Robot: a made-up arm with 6 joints.
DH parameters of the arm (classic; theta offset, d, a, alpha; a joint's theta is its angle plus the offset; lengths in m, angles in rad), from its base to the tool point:
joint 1: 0 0.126 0 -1.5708
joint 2: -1.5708 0 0.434 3.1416
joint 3: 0 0 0 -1.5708
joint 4: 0 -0.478 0 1.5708
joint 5: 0 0.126 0 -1.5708
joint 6: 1.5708 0 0 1.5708
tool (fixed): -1.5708 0 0 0
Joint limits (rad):
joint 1: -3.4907..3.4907
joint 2: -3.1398..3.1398
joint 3: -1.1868..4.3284
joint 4: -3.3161..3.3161
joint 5: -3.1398..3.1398
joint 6: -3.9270..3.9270
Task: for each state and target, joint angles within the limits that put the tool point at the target. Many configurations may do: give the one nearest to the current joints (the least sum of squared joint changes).
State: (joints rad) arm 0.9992 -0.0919 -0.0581 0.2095 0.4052 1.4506
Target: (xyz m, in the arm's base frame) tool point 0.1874 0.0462 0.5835
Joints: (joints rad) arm 0.9482 -0.7858 -0.4929 0.1056 0.4052 1.4506
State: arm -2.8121 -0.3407 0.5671 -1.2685 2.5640 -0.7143
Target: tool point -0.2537 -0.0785 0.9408
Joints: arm -2.7099 -0.1082 1.0304 -1.2906 2.5640 -0.7143
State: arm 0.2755 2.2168 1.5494 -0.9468 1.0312 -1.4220
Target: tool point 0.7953 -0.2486 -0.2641
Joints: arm -0.2045 1.8989 1.5575 -0.8634 1.0312 -1.4220
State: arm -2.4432 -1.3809 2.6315 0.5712 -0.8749 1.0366
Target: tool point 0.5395 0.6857 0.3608
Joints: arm -2.3696 -1.0930 1.8677 0.4217 -0.8749 1.0366
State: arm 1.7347 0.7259 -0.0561 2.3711 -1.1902 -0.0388
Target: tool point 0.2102 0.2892 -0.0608
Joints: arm 0.7414 0.8047 -0.9032 2.1725 -1.1902 -0.0388
